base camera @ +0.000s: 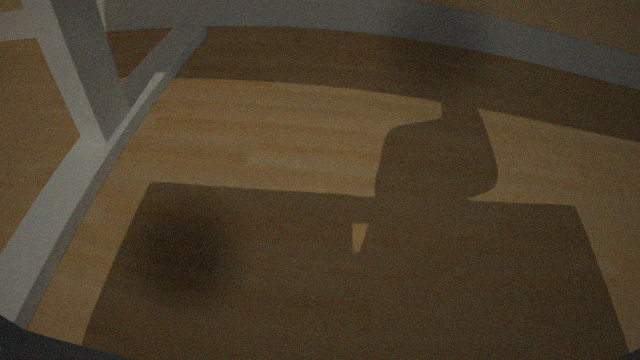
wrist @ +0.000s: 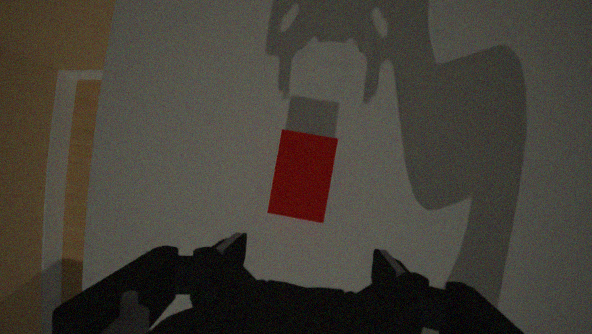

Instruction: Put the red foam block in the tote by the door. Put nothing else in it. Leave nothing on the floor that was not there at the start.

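Frame: origin at the arm's base, x left, y ahead, z down, level; centimetres.
Seen in the pictures: gripper, between the fingertips: [wrist: 308,255].
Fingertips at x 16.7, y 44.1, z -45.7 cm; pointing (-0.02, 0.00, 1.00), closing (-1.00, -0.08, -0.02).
Observation:
Offsets run from my fingertips to a thing's top centre. "spot": to the spot under its first point. Level surfaces: height alone.
The red foam block {dx +0.8, dy +5.2, dz +8.8 cm} [wrist: 303,176] stands on a pale table top {dz +13.3 cm} [wrist: 200,150] in the wrist view, a little left of the middle, slightly turned, with its shadow just above it in the picture. My gripper [wrist: 308,255] is open, its two fingertips wide apart at the bottom of the wrist view. The block lies ahead of the fingertips, between their lines, and nothing is between the fingers. How high the fingers are above the table top is hard to tell. The tote and the door do not show in either view.
The table's left edge shows in the wrist view, with a white frame bar [wrist: 52,175] and wooden floor [wrist: 25,125] beyond. In the base camera view, a white table leg and foot {spot: dx +18.9, dy -10.0, dz +82.8 cm} [base camera: 55,200] stand at the left, and a grey bar [base camera: 300,15] crosses the top. Arm shadows fall on both surfaces.

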